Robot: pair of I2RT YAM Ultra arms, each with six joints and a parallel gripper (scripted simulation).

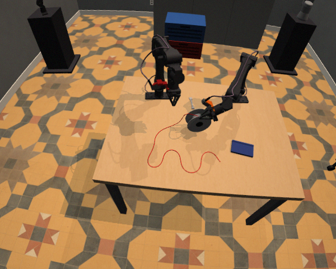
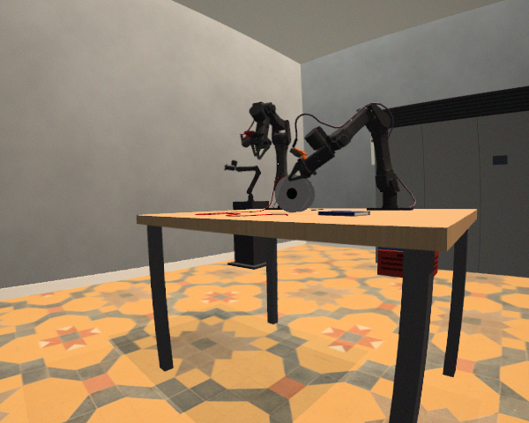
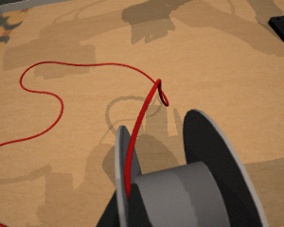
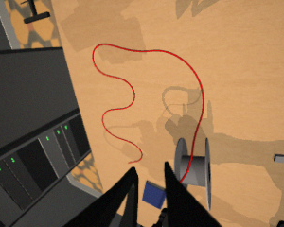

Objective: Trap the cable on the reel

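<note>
Right now the grey reel is 3 cm behind my left hand and 6 cm below it. The rest, counted from my left hand: grey wrench 25 cm behind, 2 cm to the right, 13 cm below.
</note>
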